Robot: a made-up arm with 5 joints. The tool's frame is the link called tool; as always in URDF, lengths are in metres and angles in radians.
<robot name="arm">
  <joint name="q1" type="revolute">
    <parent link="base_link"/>
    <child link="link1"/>
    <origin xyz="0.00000 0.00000 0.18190"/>
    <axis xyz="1 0 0"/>
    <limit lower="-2.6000" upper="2.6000" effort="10" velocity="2.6"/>
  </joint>
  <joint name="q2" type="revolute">
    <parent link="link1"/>
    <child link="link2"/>
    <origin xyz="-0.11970 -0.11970 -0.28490"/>
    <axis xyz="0 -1 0"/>
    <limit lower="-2.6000" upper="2.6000" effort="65" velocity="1"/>
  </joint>
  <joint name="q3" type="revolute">
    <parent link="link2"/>
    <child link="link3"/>
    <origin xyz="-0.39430 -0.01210 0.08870"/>
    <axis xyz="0 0 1"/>
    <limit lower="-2.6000" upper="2.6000" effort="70" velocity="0.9"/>
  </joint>
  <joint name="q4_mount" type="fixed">
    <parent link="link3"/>
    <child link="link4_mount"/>
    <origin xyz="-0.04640 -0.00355 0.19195"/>
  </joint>
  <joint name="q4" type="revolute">
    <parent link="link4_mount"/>
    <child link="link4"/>
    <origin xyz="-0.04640 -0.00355 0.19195"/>
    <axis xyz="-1 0 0"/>
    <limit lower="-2.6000" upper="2.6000" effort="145" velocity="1.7"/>
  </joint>
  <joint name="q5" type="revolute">
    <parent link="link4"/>
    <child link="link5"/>
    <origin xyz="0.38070 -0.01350 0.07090"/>
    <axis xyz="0 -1 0"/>
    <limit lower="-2.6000" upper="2.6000" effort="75" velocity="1.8"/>
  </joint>
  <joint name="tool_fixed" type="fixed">
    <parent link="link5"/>
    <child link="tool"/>
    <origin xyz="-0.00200 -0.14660 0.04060"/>
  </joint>
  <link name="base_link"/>
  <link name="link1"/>
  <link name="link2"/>
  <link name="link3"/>
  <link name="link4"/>
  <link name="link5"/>
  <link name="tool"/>
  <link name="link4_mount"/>
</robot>
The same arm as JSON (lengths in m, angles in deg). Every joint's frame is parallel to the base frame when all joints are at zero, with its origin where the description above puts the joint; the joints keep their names.
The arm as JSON. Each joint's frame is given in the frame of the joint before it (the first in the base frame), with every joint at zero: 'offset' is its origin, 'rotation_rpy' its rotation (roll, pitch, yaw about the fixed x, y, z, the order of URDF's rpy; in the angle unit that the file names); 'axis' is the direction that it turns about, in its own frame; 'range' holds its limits. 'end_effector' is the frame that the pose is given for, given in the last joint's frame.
{"length_unit": "m", "angle_unit": "deg", "chain": [
  {"id": "q1", "offset": [0.0, 0.0, 0.1819], "rotation_rpy": [0.0, 0.0, 0.0], "axis": "+x", "range": [-148.97, 148.97]},
  {"id": "q2", "offset": [-0.1197, -0.1197, -0.2849], "rotation_rpy": [0.0, 0.0, 0.0], "axis": "-y", "range": [-148.97, 148.97]},
  {"id": "q3", "offset": [-0.3943, -0.0121, 0.0887], "rotation_rpy": [0.0, 0.0, 0.0], "axis": "+z", "range": [-148.97, 148.97]},
  {"id": "q4", "offset": [-0.0928, -0.0071, 0.3839], "rotation_rpy": [0.0, 0.0, 0.0], "axis": "-x", "range": [-148.97, 148.97]},
  {"id": "q5", "offset": [0.3807, -0.0135, 0.0709], "rotation_rpy": [0.0, 0.0, 0.0], "axis": "-y", "range": [-148.97, 148.97]}
], "end_effector": {"offset": [-0.002, -0.1466, 0.0406], "rotation_rpy": [0.0, 0.0, 0.0]}}

